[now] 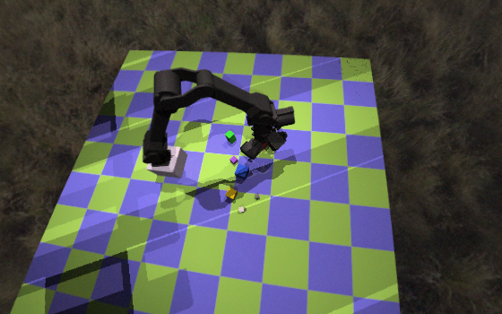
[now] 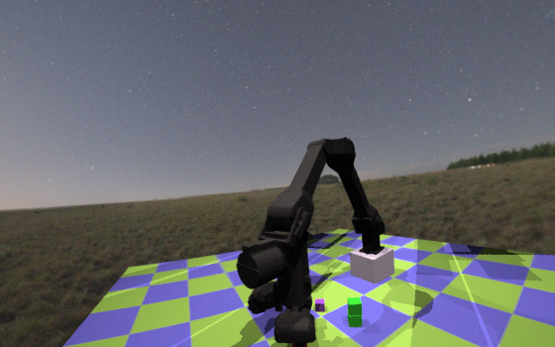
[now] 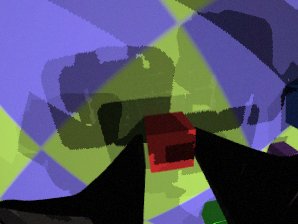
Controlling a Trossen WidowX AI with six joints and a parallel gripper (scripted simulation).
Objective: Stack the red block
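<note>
Now: the small purple cube 12 cm behind my gripper tip and 5 cm to the right of it. Round my gripper tip: blue cube 11 cm to the right, 9 cm behind, 1 cm above; then yellow cube 19 cm to the right, 13 cm behind, 1 cm above; then red block right at my gripper tip.
</note>
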